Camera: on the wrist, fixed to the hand. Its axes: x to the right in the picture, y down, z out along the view.
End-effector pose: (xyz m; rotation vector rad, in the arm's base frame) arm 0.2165 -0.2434 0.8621 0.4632 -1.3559 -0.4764
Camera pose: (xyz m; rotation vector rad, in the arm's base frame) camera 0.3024 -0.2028 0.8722 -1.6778 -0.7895 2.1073
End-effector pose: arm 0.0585 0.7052 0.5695 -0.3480 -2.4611 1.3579
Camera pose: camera 0.0956 0.7931 0.5747 1.9481 -0.3046 -0.5020
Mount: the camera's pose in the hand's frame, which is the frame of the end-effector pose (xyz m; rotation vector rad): -0.0023 0.0438 -0.0849 0.1602 -0.2229 3.1135
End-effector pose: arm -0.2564 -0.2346 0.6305 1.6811 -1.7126 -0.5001
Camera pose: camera -0.2292 -0.2126 0.7194 -1.8944 -2.0000 0.9475
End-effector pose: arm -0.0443 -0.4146 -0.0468 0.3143 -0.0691 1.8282
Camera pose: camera -0.1006 -0.4112 -0.1239 -0.1256 0.2962 -1.2815
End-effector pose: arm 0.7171 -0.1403 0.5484 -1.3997 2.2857 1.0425
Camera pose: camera 0.6925 -0.1856 0.6289 -2.1851 -1.3321 -0.3463
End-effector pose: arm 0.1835 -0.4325 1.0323 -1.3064 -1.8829 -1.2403
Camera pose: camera 0.2182 -0.5047 1.0845 -1.7857 1.0797 0.8221
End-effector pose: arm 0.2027 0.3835 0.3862 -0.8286 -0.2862 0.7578
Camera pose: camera 0.2225 0.3536 0.2976 0.1807 -0.9049 -2.2682
